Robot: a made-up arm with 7 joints.
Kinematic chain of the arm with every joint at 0, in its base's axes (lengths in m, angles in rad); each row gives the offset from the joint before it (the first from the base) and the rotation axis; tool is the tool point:
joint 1: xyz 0 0 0.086 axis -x
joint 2: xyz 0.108 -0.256 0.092 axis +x
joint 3: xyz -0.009 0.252 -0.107 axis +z
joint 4: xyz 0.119 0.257 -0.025 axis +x
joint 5: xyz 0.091 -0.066 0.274 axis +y
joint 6: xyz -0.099 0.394 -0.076 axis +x
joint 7: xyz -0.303 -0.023 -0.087 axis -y
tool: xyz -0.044 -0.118 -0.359
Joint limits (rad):
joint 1: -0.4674..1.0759
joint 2: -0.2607..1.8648
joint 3: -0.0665..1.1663
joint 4: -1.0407..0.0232
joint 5: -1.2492..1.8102
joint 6: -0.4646..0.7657
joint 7: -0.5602..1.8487
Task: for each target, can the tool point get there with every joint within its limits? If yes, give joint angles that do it. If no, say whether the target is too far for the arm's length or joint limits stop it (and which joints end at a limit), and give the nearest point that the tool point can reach.
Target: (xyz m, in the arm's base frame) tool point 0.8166 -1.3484 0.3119
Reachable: no: joint limits stop it (at a limit: joint 1, joint 2, joint 3, joint 4, joint 5, joint 6) | nearest point 0.6017 -0.8375 0.6251 | short by 0.637 m
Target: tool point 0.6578 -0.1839 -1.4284
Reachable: no: joint limits stop it (at a limit: joint 2, joint 4, joint 5, joint 6) | nearest point 0.4563 -0.1167 -0.8746 | short by 0.593 m
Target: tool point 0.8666 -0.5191 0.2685
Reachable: no: joint limits stop it (at a limit: joint 1, joint 2, joint 3, joint 4, joint 5) | nearest point 0.6098 -0.4120 0.4822 | short by 0.351 m
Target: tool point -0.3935 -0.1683 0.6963
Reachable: yes | joints 0.2663 1.4469 0.3878 -0.2296 0.8543 -0.3457 0.1593
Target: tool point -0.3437 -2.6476 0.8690
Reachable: no: too far | nearest point -0.1516 -1.5911 0.6897 | short by 1.089 m
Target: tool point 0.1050 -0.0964 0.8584
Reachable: yes | joints -0.0778 1.3615 0.2651 -0.2634 0.2263 -0.1645 1.5722
